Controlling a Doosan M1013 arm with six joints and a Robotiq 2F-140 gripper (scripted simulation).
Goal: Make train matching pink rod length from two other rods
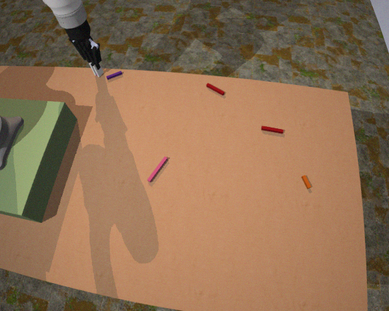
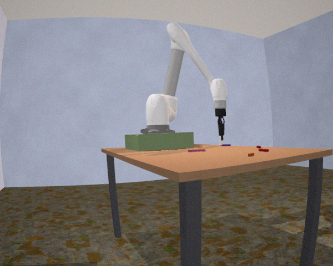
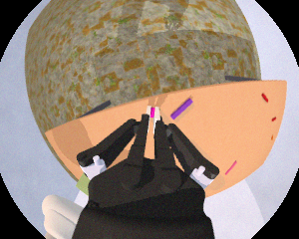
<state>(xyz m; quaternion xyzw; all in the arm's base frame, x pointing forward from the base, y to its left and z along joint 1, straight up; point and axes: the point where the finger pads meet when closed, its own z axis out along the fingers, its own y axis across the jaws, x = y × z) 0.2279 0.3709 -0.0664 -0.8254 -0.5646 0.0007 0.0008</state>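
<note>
My hand is 7 cm short of the purple rod, 3 cm above it and 1 cm to the left of it. From my hand the other things lie so: orange rod (75 cm ahead, 35 cm to the right, 3 cm below); magenta rod (3 cm below); pink rod (36 cm to the right, 31 cm ahead, 3 cm below).
</note>
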